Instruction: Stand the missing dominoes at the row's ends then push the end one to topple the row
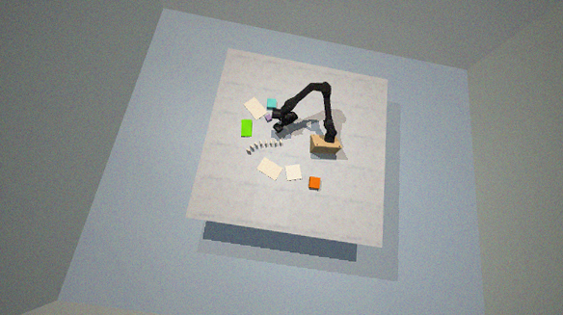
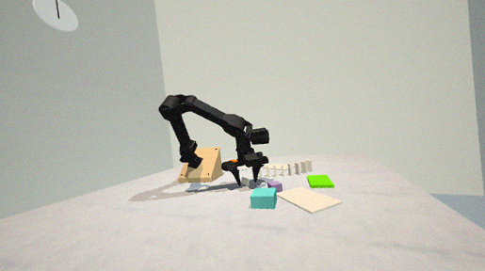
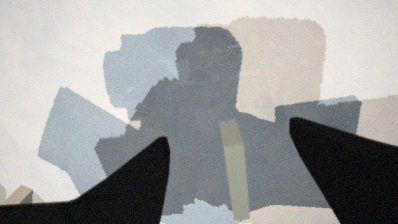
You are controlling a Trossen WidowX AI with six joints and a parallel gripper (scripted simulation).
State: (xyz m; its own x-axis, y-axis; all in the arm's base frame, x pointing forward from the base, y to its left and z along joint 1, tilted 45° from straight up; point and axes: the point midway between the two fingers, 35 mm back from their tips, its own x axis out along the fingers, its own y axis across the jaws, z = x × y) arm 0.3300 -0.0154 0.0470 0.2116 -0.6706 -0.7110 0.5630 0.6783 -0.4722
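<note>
Now: the purple cube 13 cm ahead of my gripper tip, 3 cm to the right of it and 1 cm above it. From my gripper tip the other things lie so: green tile: 26 cm ahead, 9 cm to the left; then beige card: 24 cm ahead, 8 cm to the right; then teal block: 14 cm to the right, 13 cm ahead, 1 cm above.
</note>
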